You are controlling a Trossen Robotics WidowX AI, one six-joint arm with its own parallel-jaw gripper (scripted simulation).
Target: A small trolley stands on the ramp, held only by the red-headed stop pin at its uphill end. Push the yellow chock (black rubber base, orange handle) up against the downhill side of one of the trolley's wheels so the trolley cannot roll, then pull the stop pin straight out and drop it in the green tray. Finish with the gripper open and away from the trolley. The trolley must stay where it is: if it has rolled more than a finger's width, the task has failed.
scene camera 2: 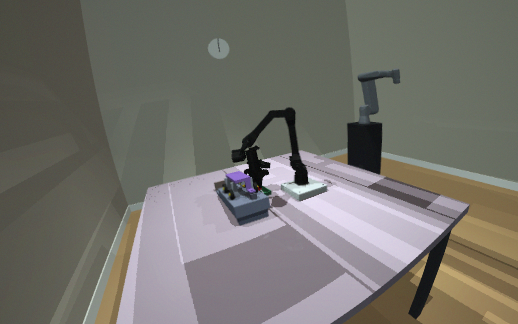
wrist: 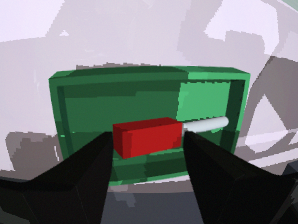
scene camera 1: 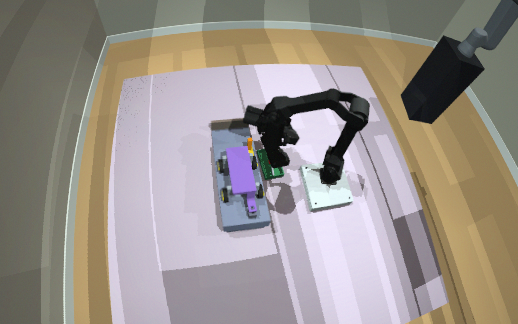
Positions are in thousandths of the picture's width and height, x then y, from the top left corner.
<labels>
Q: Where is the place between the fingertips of my gripper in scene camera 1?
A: At 522, 489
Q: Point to a green tray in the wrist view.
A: At 310, 489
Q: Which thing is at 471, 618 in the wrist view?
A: A red-headed stop pin.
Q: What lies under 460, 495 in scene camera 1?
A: A purple trolley.
</labels>
